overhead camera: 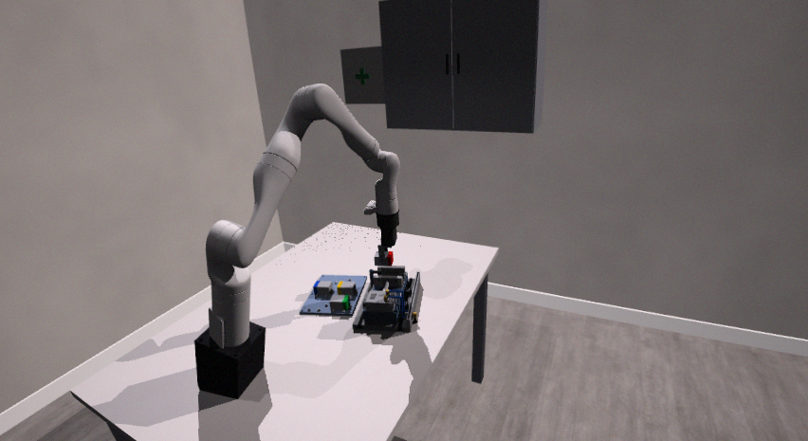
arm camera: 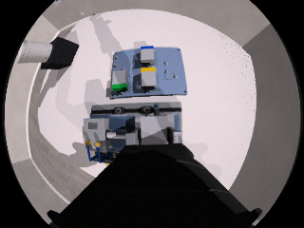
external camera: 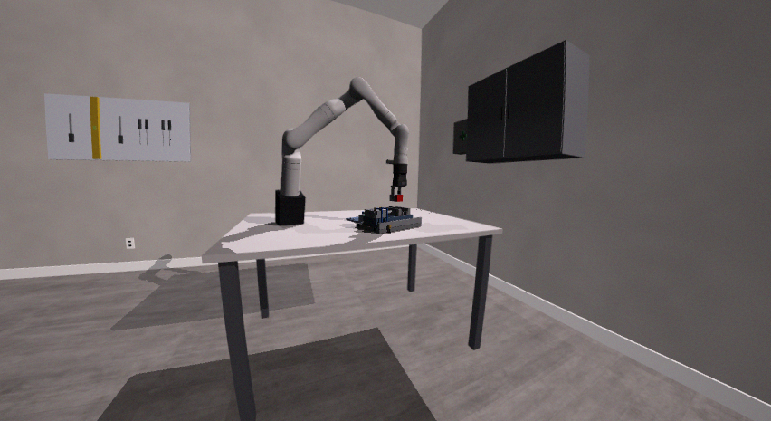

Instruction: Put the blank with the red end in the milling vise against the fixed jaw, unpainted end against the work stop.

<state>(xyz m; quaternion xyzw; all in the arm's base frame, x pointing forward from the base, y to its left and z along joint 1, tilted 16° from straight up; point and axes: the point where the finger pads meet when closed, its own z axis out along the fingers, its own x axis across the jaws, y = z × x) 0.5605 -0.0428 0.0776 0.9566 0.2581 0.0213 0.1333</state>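
Now: the vise 5 cm behind my hand, 4 cm to the right of it and 13 cm below it. From my hand the other things lie so: rail (13 cm to the right, 13 cm below); then yellow blank (8 cm behind, 12 cm to the left, 14 cm below); then green-ended blank (16 cm behind, 8 cm to the left, 14 cm below).
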